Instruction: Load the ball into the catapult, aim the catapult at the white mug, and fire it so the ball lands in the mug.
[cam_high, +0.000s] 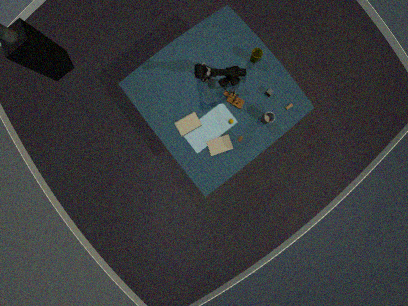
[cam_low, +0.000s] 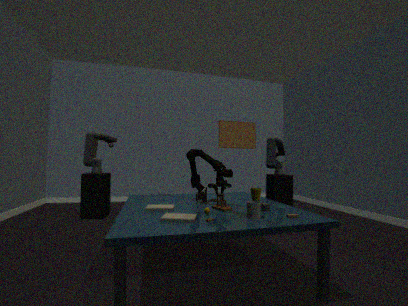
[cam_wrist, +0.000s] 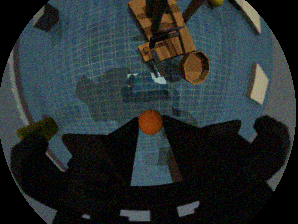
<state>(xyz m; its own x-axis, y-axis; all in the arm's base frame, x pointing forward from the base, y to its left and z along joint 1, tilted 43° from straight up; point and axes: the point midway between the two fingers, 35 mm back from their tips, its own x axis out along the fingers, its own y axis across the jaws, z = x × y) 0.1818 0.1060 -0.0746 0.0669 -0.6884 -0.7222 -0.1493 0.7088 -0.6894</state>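
Right now the orange catapult is 13 cm ahead of my gripper tip, 2 cm to the right of it and 2 cm below it. Round my gripper tip: grey cube (29 cm to the left, 24 cm ahead, 4 cm below); then yellow ball (30 cm ahead, 14 cm to the right, 5 cm below); then orange ball (1 cm above).
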